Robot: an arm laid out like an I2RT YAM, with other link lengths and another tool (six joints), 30 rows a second.
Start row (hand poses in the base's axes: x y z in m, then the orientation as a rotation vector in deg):
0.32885 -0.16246 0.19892 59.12 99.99 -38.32
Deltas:
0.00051 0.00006 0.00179 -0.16 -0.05 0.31
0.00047 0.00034 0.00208 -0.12 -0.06 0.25
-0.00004 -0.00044 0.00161 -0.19 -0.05 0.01
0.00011 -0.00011 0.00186 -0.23 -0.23 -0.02
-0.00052 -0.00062 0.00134 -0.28 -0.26 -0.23
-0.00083 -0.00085 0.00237 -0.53 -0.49 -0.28
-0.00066 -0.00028 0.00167 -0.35 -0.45 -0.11
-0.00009 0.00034 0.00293 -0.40 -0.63 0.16
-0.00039 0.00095 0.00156 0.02 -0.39 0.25
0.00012 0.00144 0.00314 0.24 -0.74 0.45
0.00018 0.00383 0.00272 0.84 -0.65 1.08
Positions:
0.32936 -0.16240 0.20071 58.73 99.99 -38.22
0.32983 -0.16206 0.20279 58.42 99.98 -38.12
0.32979 -0.16250 0.20440 58.29 99.85 -38.24
0.32990 -0.16261 0.20626 58.19 99.53 -38.30
0.32938 -0.16323 0.20760 58.26 99.07 -38.51
0.32855 -0.16408 0.20997 58.24 98.27 -38.81
0.32789 -0.16436 0.21164 58.18 97.66 -38.88
0.32780 -0.16402 0.21457 57.87 96.98 -38.71
0.32741 -0.16307 0.21613 57.73 96.75 -38.29
0.32753 -0.16163 0.21927 57.62 96.40 -37.36
0.32771 -0.15780 0.22199 57.35 96.67 -35.61

